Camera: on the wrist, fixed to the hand. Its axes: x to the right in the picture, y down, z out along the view.
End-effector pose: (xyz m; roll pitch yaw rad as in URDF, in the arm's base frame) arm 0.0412 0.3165 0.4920 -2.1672 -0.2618 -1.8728
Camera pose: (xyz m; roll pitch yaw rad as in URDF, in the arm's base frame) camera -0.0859 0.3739 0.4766 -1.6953 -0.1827 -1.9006
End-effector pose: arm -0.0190 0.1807 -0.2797 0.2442 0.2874 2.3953
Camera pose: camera -0.0618 0.0703 -0.3549 0.7299 0.2460 2.4707
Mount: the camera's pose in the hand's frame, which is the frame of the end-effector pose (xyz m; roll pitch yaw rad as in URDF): -0.0204 0.0864 -0.1086 0.4649 -0.0217 0.0808
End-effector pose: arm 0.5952 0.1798 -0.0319 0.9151 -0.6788 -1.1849
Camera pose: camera 0.7172 0.2481 -0.0429 1.3519 -0.7556 -1.1409
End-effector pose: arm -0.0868 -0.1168 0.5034 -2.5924 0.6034 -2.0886
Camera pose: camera -0.2051 -0.0611 0.5541 -2.1699 0.6629 -2.1616
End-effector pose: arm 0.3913 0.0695 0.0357 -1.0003 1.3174 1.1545
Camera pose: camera 0.3787 -0.0696 0.0225 -0.2359 1.3644 1.4610
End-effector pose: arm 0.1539 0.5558 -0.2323 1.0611 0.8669 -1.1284
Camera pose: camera 0.2793 0.6109 -0.2022 1.5481 0.7856 -1.0995
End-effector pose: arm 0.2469 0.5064 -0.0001 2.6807 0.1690 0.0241
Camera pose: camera 0.2503 0.4774 0.1371 3.1332 0.1520 -0.0589
